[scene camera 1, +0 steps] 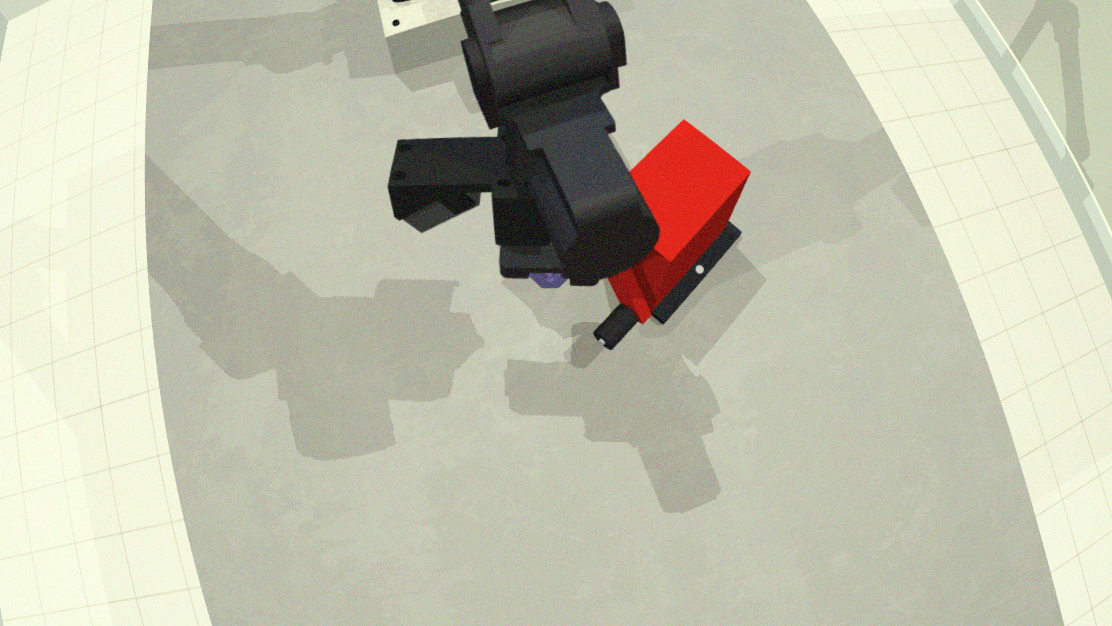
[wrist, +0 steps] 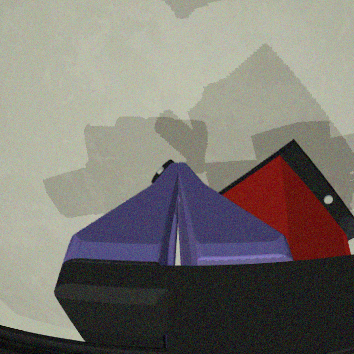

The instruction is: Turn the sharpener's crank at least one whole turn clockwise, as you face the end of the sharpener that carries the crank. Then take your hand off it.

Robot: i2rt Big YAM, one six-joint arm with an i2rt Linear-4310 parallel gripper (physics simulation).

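Places are measured from the arm's base along level axes (x left, y back, z up), in centimetres.
Where they show: gripper, fingertip midpoint: (scene camera 1: pixel 549 285) (wrist: pixel 177 174).
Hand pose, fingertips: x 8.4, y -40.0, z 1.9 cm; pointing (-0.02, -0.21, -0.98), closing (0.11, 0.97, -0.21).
Each offset is from my fingertips to the top centre of the thing. "pt": to the spot under its first point. Level surfaces: height alone.
The sharpener, a red block (scene camera 1: pixel 692 186) (wrist: pixel 260 200) on a black base @[pt dx +14.0, dy +3.4, dz -8.9 cm] (scene camera 1: pixel 696 272) (wrist: pixel 320 185), stands at an angle right of the gripper. Its red crank arm (scene camera 1: pixel 634 297) shows at the near lower-left end in the scene view. The black crank handle @[pt dx +5.4, dy -2.2, dz -5.3 cm] (scene camera 1: pixel 616 326) sticks out toward the lower left; in the wrist view a bit of the handle @[pt dx +4.1, dy -2.9, dz -5.9 cm] (wrist: pixel 161 172) shows behind the fingertips. My gripper (scene camera 1: pixel 549 280) (wrist: pixel 177 174) is shut and empty, its purple tips up and left of the handle in the scene view. Whether they touch the crank is hidden.
The black arm (scene camera 1: pixel 560 69) reaches in from the top and overlaps the sharpener's left side in the scene view. A white block (scene camera 1: pixel 420 17) is at the top edge. Pale tiled strips (scene camera 1: pixel 70 311) (scene camera 1: pixel 1034 388) border the grey surface @[dz -9.9 cm] (scene camera 1: pixel 505 528) on both sides.
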